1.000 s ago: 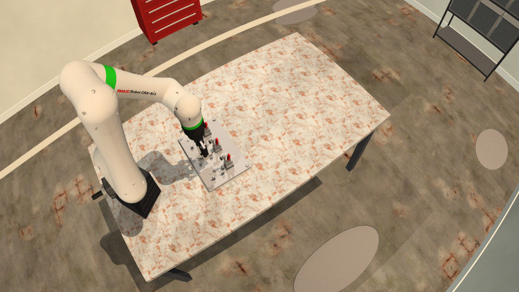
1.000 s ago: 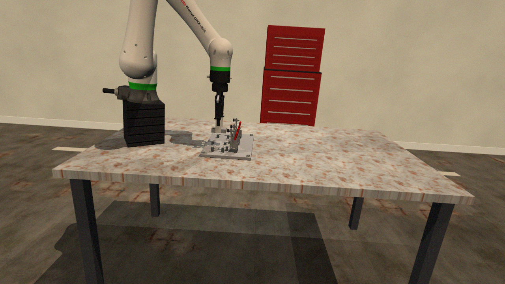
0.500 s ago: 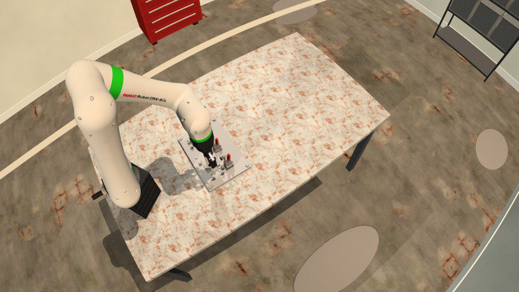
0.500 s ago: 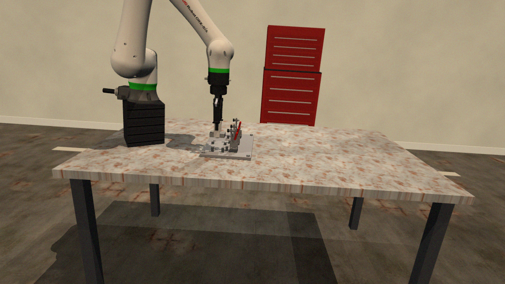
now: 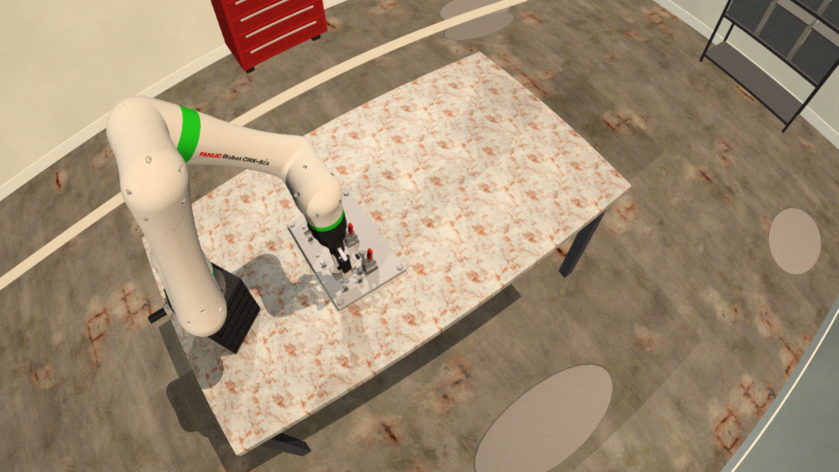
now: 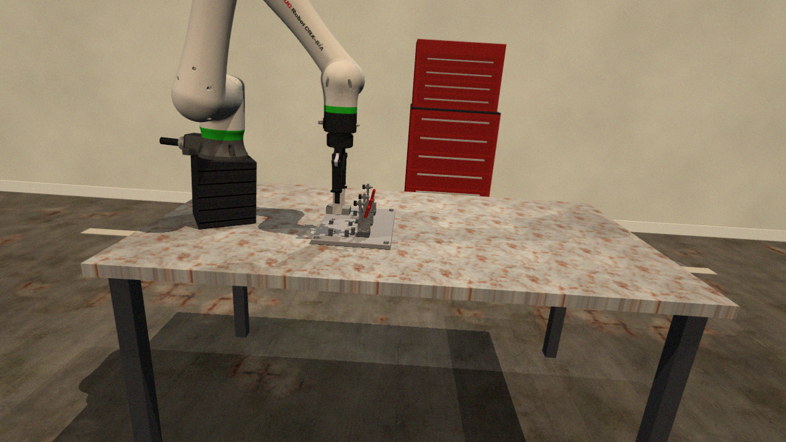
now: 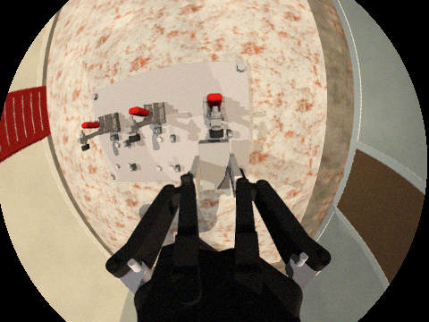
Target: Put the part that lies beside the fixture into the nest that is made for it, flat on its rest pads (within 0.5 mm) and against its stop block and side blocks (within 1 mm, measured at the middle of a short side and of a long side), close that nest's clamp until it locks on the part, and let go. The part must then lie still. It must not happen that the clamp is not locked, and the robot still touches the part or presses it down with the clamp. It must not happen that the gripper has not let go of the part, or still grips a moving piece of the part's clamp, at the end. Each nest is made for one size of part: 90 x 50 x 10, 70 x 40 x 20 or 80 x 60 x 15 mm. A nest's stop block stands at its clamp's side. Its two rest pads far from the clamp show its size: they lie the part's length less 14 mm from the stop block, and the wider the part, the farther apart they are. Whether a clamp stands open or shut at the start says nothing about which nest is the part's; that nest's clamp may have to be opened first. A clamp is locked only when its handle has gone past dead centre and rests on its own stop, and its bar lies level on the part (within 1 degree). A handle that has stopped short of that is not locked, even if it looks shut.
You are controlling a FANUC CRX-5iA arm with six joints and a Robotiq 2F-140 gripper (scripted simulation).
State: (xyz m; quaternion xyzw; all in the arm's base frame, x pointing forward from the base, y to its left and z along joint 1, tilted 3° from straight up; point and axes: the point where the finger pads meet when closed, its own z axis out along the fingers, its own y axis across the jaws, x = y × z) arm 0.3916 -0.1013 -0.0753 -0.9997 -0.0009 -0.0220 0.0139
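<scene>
My hand is 11 cm to the right of the plate, 11 cm above it and 5 cm short of it. Also, from my hand: grey block (3 cm below).
</scene>
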